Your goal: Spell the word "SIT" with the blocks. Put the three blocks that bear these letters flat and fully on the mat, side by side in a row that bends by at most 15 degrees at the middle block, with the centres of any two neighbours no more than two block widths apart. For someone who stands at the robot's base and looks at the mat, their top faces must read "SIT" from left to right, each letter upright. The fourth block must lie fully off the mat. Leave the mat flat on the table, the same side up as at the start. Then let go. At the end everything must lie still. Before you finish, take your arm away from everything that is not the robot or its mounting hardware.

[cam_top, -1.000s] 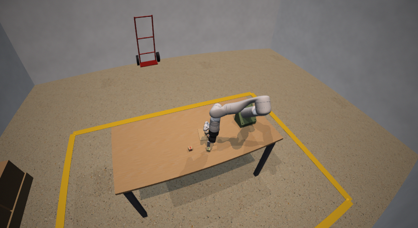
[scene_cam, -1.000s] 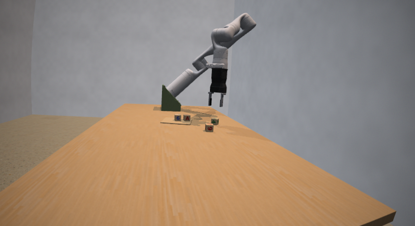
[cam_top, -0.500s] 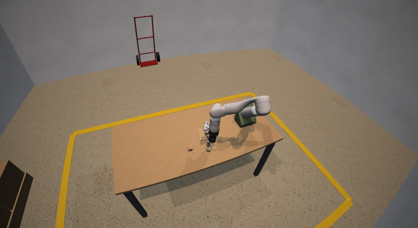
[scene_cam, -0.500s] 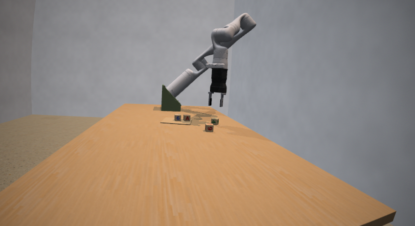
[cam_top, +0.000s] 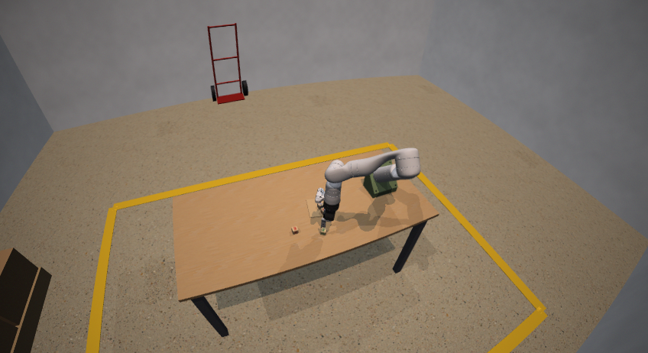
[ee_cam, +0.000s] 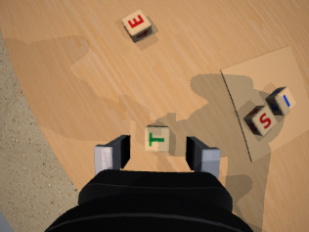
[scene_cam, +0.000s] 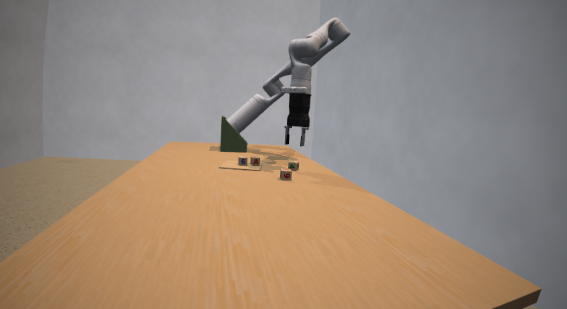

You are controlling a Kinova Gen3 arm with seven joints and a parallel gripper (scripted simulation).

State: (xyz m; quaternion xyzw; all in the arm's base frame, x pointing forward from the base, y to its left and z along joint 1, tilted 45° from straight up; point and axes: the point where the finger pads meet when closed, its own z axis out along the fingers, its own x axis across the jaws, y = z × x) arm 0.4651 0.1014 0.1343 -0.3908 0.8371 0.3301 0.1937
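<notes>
Right now the green-marked block is 9 cm below my hand. Also, from my hand: blue-marked block: 7 cm behind, 17 cm to the right, 9 cm below; tan mat: 7 cm behind, 17 cm to the right, 10 cm below; E block: 14 cm ahead, 7 cm to the right, 9 cm below.
</notes>
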